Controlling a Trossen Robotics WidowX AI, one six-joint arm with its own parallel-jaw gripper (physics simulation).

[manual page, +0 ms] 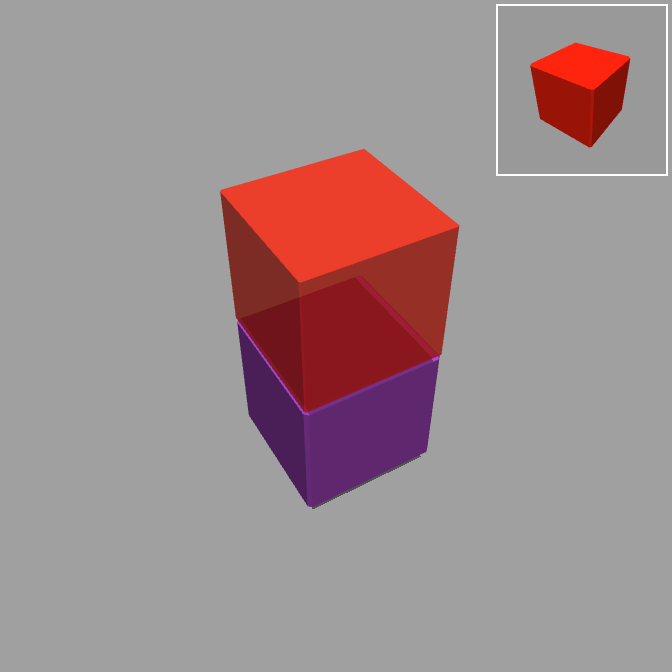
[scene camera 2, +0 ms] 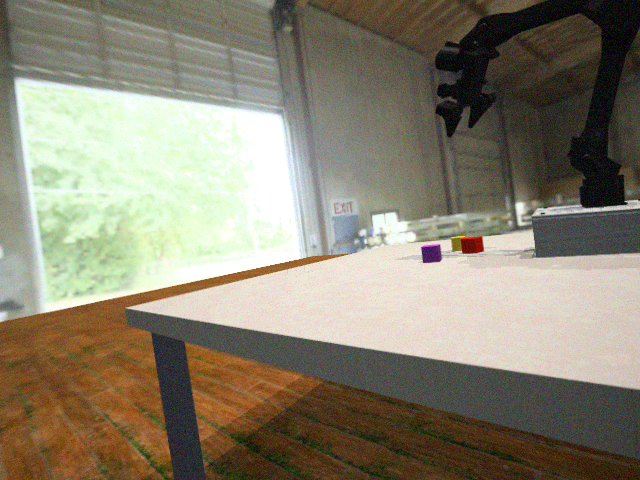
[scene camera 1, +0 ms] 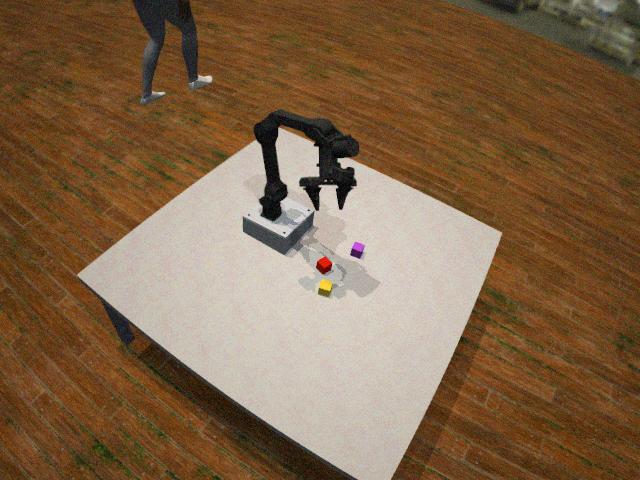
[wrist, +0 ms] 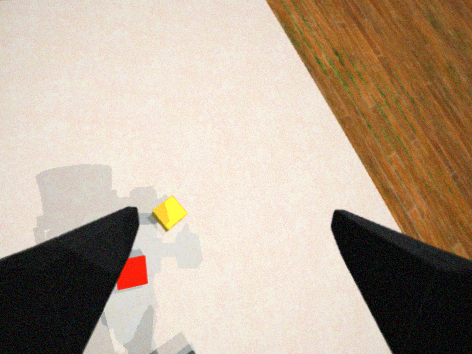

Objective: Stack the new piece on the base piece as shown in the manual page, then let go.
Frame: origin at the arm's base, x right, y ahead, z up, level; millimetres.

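Where they show: gripper, fingertip midpoint: (scene camera 2: 459,132) (scene camera 1: 329,210) (wrist: 237,217); arm's base at its link origin: (scene camera 2: 603,205) (scene camera 1: 271,214).
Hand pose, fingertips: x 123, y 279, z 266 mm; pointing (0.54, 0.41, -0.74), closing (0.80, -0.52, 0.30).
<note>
Each offset is from my fingertips to the top centre of the thing. Level surfaces: height alone.
A red cube @(dx -62, dy -4, dz -312 mm) (scene camera 1: 324,265) (scene camera 2: 472,244) (wrist: 133,272) lies on the table; in the wrist view the left finger covers part of it. A yellow cube @(dx +30, dy +48, dz -312 mm) (scene camera 1: 325,287) (scene camera 2: 457,243) (wrist: 170,213) lies close to it, apart from it, and is partly behind it in scene camera 2. A purple cube @(dx -204, dy +70, dz -312 mm) (scene camera 1: 357,250) (scene camera 2: 431,253) lies separately; it does not show in the wrist view. The cubes all rest on the table, none stacked. My gripper (scene camera 1: 328,208) (scene camera 2: 461,131) (wrist: 237,217) is wide open and empty, pointing down, high above the table. Which cube is the base piece, I cannot tell.
The white table @(dz -353 mm) (scene camera 1: 232,320) (scene camera 2: 361,310) (wrist: 225,100) carries the arm's grey base box (scene camera 1: 276,233) (scene camera 2: 584,232) beside the cubes. The arm's shadow falls around the red and yellow cubes. A person's legs (scene camera 1: 152,56) stand on the wooden floor beyond the table.
</note>
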